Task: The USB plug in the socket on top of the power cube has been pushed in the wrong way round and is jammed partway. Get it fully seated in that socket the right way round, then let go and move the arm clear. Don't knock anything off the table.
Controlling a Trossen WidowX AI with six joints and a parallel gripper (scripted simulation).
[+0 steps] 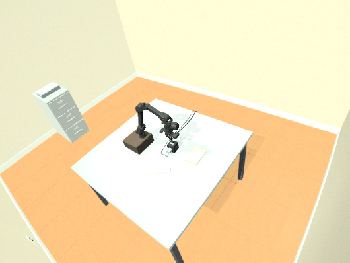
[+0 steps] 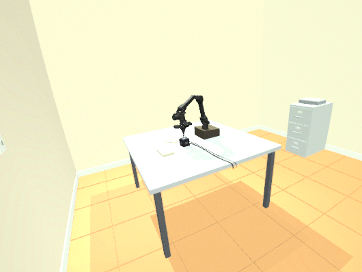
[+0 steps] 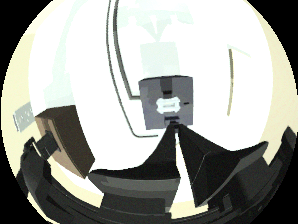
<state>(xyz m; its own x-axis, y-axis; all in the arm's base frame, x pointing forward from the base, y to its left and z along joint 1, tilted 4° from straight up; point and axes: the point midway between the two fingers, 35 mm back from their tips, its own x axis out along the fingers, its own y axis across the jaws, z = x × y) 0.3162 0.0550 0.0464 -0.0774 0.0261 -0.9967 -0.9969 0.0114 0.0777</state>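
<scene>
Now: gripper tip 2 cm above the USB plug.
</scene>
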